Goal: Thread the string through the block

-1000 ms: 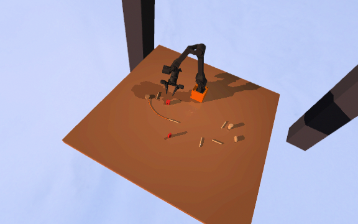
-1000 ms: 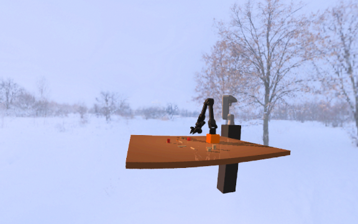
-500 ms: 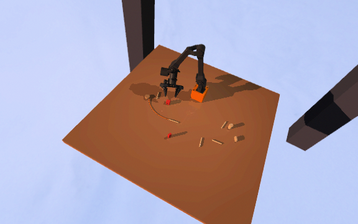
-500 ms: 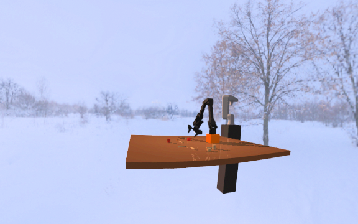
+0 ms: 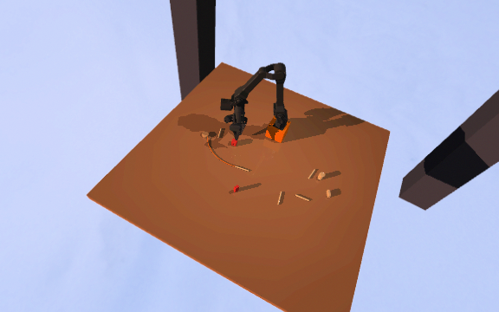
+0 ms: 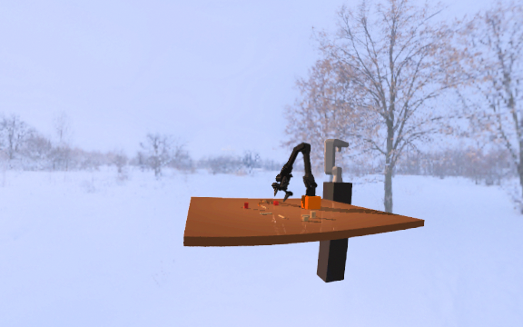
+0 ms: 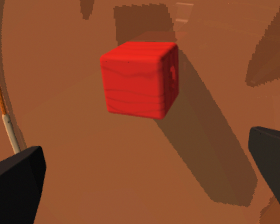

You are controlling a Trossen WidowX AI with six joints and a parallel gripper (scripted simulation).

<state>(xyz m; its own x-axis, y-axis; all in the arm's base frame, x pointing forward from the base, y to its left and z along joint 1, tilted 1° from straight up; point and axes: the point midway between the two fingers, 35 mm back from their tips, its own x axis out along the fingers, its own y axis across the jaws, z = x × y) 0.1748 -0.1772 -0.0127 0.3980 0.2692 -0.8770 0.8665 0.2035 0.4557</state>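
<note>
Right now the red block is 2 cm ahead of my gripper tip, 1 cm to the right of it and 3 cm below it. Round my gripper tip: thin wooden stick: 15 cm ahead, 10 cm to the left, 4 cm below; then red object: 28 cm ahead, 16 cm to the left, 3 cm below; then round wooden button: 6 cm ahead, 19 cm to the right, 4 cm below.
</note>
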